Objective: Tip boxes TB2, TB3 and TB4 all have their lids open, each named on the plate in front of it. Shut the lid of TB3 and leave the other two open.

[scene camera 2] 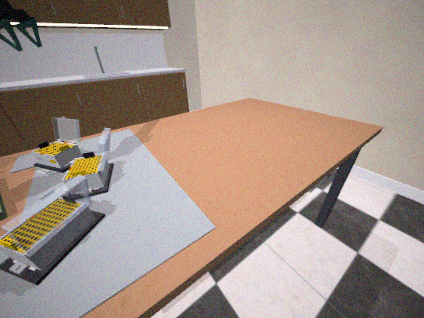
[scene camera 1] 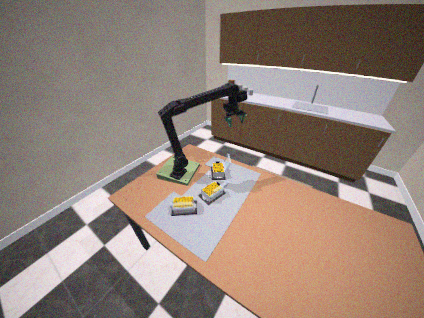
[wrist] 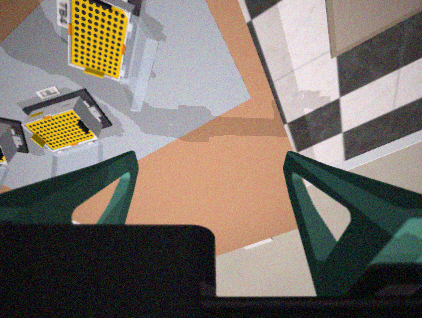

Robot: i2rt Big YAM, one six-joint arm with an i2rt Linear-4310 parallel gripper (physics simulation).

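Places are measured from the arm's base along level axes (x ahead, y right, z down), in metres.
Where they show: gripper, between the fingertips: (scene camera 2: 31,48) (scene camera 1: 236,125) (wrist: 211,159); arm's base, origin of its link: (scene camera 1: 178,173).
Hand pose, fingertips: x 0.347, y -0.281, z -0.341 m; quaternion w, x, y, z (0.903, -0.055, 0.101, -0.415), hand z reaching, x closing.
Note:
Things, the pixels of their top centre, and the offset from my fingertips. Level surfaces: height alone.
- middle tip box, centre of its top: (wrist: 59,136) (scene camera 2: 83,161) (scene camera 1: 212,186) dx -0.037, dy +0.350, dz +0.297 m
- back box, centre of its top: (wrist: 95,42) (scene camera 2: 52,144) (scene camera 1: 218,165) dx -0.082, dy +0.123, dz +0.297 m
- grey mat, height of its surface: dz +0.371 m
- wooden table, height of its surface: dz +0.374 m
TB3 is the middle tip box (scene camera 1: 213,191) (scene camera 2: 86,172) (wrist: 62,131), with yellow tips; its name plate (wrist: 48,92) is blurred. Its clear lid (scene camera 2: 105,141) (wrist: 75,162) stands open on the side away from the arm's base. The back box (scene camera 1: 218,171) (scene camera 2: 58,154) (wrist: 98,40) has its lid (scene camera 1: 228,162) (scene camera 2: 67,130) (wrist: 142,75) upright and open. The third box (scene camera 1: 183,205) (scene camera 2: 45,227) also has its lid (scene camera 2: 75,186) open; part of it shows at the wrist view's left edge. My gripper (scene camera 1: 236,122) (scene camera 2: 29,47) (wrist: 211,159) is open and empty, high above the table, beyond the boxes.
The boxes stand close together on a grey mat (scene camera 1: 215,235) (scene camera 2: 150,215) (wrist: 200,60) on the wooden table (scene camera 1: 325,235) (scene camera 2: 240,150) (wrist: 200,200). The arm's green base plate (scene camera 1: 165,175) is beside the mat. Kitchen cabinets (scene camera 1: 290,135) stand beyond the table.

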